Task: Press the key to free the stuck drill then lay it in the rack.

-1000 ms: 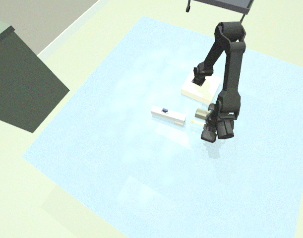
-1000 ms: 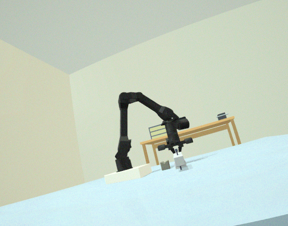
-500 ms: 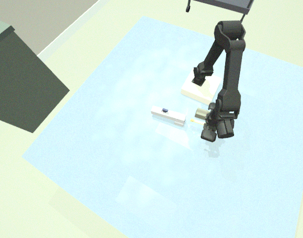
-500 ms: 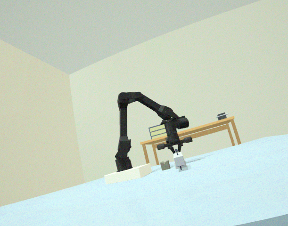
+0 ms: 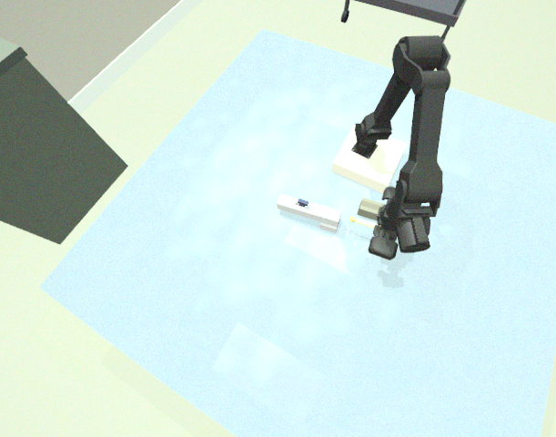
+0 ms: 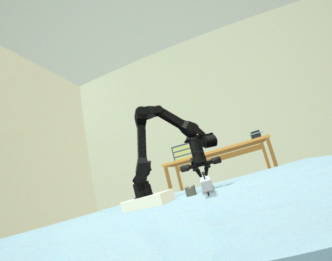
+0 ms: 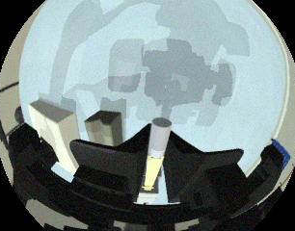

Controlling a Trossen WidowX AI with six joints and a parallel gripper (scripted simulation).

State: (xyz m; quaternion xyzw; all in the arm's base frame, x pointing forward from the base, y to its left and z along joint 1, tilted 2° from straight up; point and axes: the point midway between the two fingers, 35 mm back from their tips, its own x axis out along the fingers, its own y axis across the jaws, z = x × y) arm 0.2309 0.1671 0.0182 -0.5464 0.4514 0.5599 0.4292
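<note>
Right now my gripper tip is 40 mm to the left of the pale drill, 30 mm below it and 10 mm short of it. From my gripper tip the other things lie so: small grey-brown rack 60 mm behind, 50 mm to the right, 20 mm below; then small dark key 220 mm to the right, 50 mm ahead, 20 mm above.
</note>
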